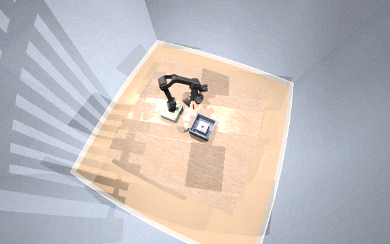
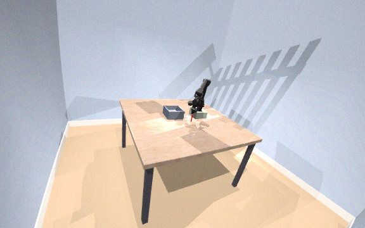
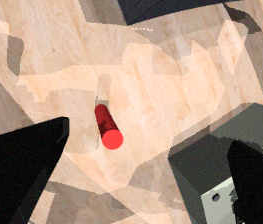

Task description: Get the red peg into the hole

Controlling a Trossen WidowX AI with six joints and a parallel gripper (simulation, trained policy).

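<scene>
Right now my gripper tip is 20 mm to the right of the red peg and 70 mm above it. Round my gripper tip: grey plate 140 mm ahead, 150 mm to the right, 60 mm below; then dark box 140 mm ahead, 150 mm to the right, 80 mm below.
</scene>
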